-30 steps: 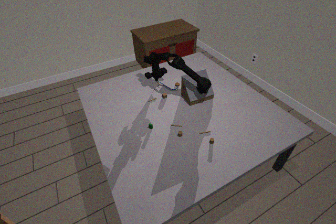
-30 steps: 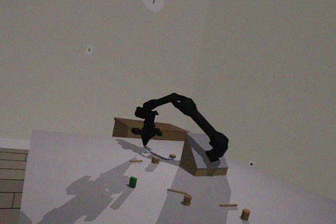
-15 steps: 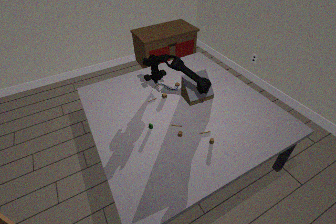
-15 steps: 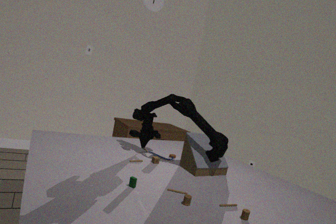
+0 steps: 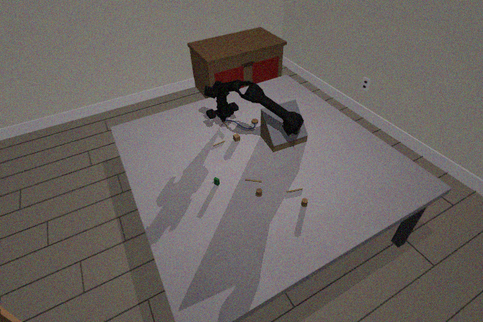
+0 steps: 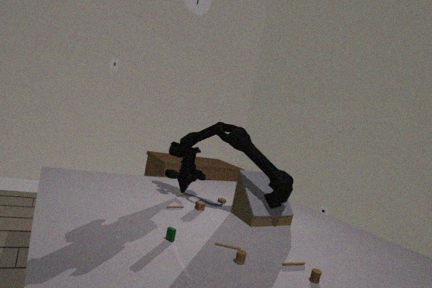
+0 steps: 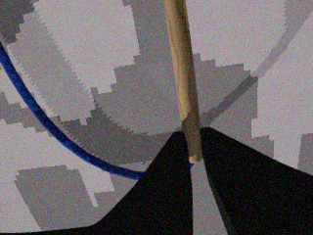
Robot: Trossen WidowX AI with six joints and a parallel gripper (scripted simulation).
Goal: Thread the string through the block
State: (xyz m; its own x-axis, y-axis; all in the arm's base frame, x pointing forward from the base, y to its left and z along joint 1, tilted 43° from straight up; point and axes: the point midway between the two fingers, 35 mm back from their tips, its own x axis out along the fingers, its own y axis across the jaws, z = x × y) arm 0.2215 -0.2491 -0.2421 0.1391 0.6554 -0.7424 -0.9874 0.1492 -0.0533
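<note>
My gripper tip is now 170 mm to the right of the wooden block and 10 mm short of it. From my gripper tip the other things lie so: green cube 400 mm to the left, 270 mm ahead, 10 mm above; round wooden button 160 mm behind, 100 mm to the left, 10 mm below.
</note>
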